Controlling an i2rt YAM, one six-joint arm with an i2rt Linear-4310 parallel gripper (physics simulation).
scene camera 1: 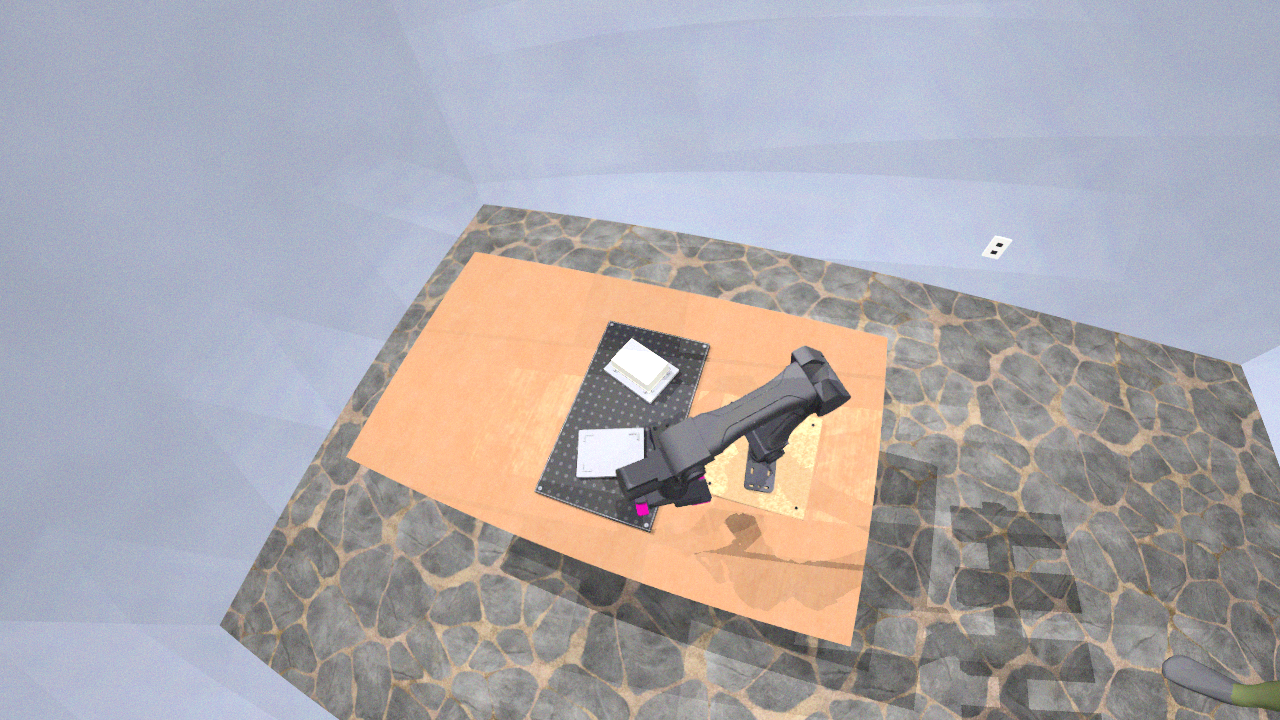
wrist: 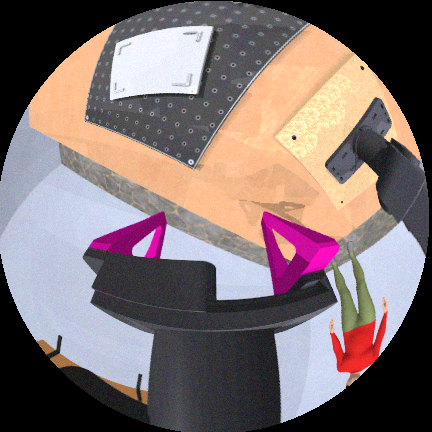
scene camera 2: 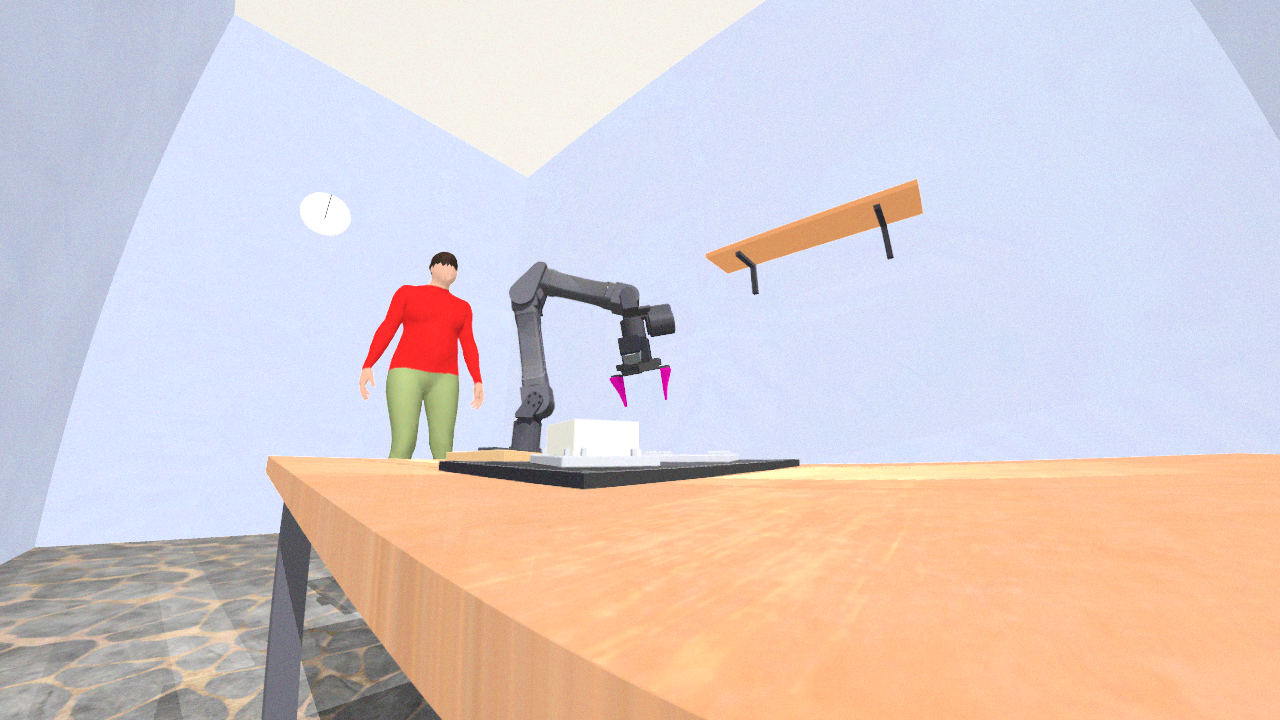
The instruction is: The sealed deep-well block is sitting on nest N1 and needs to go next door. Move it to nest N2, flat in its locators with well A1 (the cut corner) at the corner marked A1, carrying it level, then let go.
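The sealed deep-well block is a white box lying flat on a pale nest plate at the far end of the black board. A second pale nest plate at the other end is bare, with raised L-shaped corner locators in the wrist view. The nest labels and cut corner cannot be read. My gripper is open and empty, with magenta fingers spread. It hangs high, near the board's end beside the bare nest, away from the block.
The black perforated board lies on the wooden table. The arm's base stands on a light board. A person stands beyond the table. A shelf is on the wall.
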